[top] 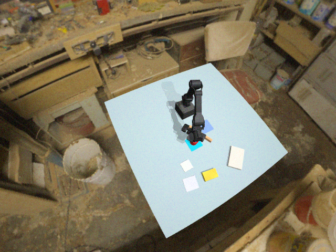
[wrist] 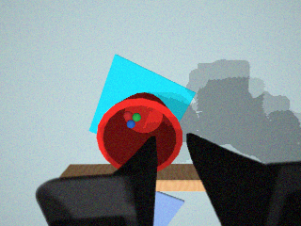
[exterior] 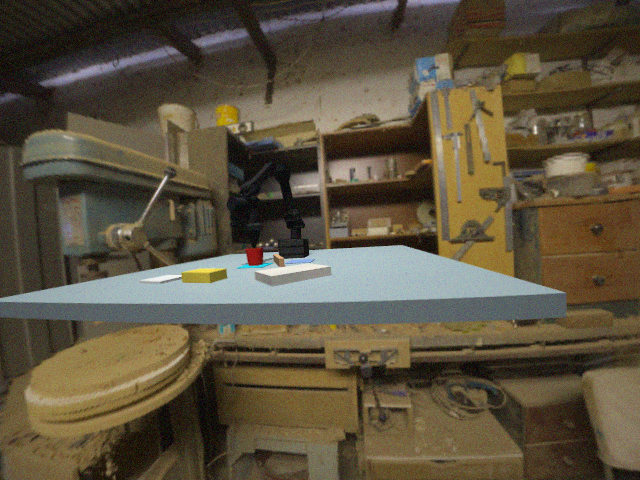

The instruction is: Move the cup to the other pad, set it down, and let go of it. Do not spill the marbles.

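My gripper tip is 20 mm short of the red cup, 10 mm to the right of it and 40 mm above it. Round my gripper tip: wooden bar 10 mm behind, 100 mm to the left, 70 mm below; then cyan pad 30 mm ahead, 10 mm to the left, 80 mm below; then pale blue pad 50 mm behind, 190 mm to the left, 80 mm below.
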